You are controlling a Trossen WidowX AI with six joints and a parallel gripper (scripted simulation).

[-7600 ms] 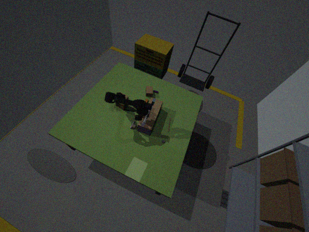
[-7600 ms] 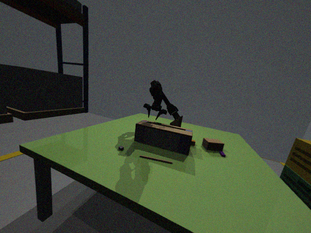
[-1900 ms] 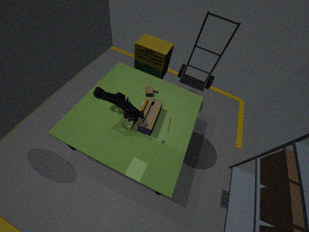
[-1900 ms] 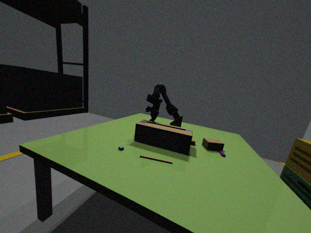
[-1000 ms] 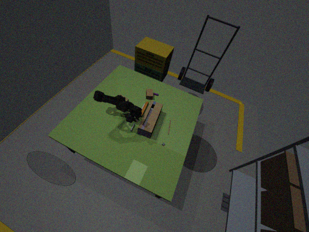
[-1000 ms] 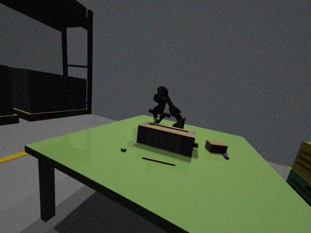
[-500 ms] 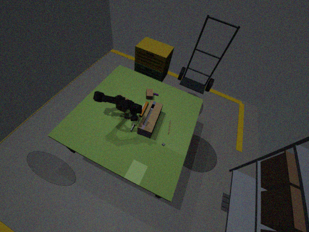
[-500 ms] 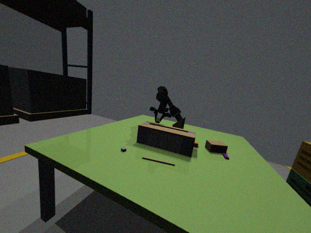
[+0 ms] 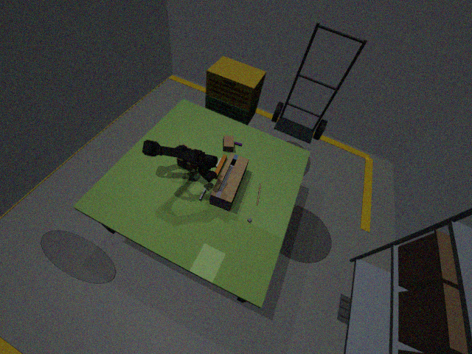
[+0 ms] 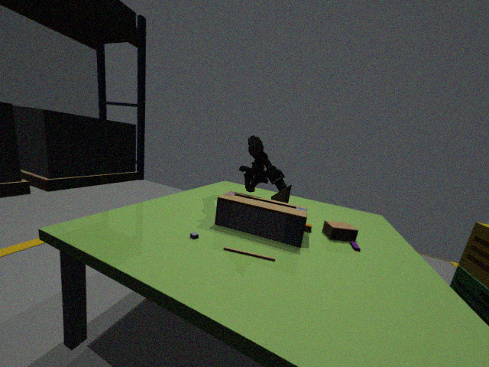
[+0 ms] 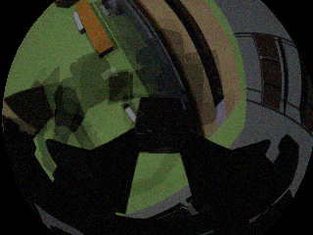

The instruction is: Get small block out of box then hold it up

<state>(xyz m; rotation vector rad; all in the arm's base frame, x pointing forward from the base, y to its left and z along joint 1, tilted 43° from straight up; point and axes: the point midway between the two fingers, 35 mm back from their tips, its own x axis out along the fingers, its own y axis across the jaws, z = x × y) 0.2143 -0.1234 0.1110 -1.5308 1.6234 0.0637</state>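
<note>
The brownish block lies 1 cm to the left of my gripper tip and 1 cm above it. Round my gripper tip: grey piece: 34 cm ahead, 13 cm below, 11 cm to the right; orange bar: 23 cm to the left, 13 cm below, 2 cm ahead; thin rod: 36 cm ahead, 14 cm below, 11 cm to the left.
</note>
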